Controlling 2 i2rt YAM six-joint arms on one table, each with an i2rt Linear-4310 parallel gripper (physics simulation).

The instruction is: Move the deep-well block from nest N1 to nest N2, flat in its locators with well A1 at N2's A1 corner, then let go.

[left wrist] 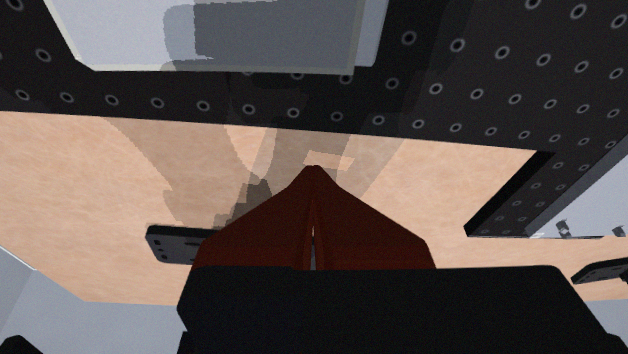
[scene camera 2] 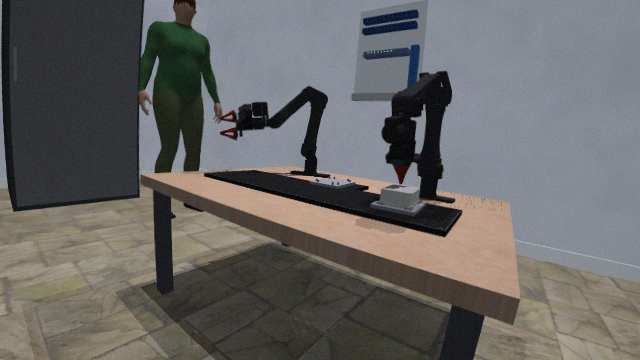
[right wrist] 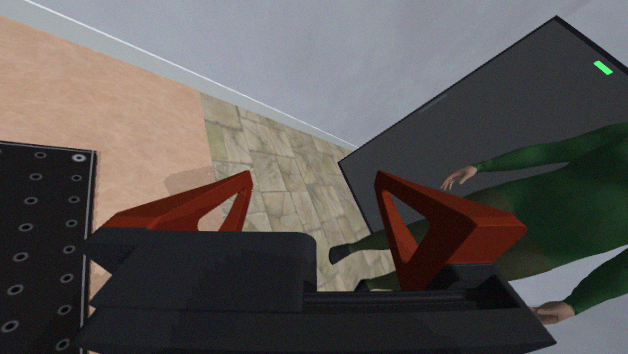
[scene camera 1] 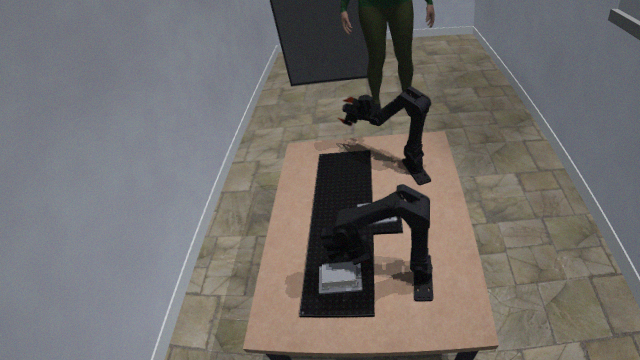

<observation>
The left gripper is shut, holding nothing. Also in view: a pale grey block. The right gripper is open, with nothing in its grasp.
</observation>
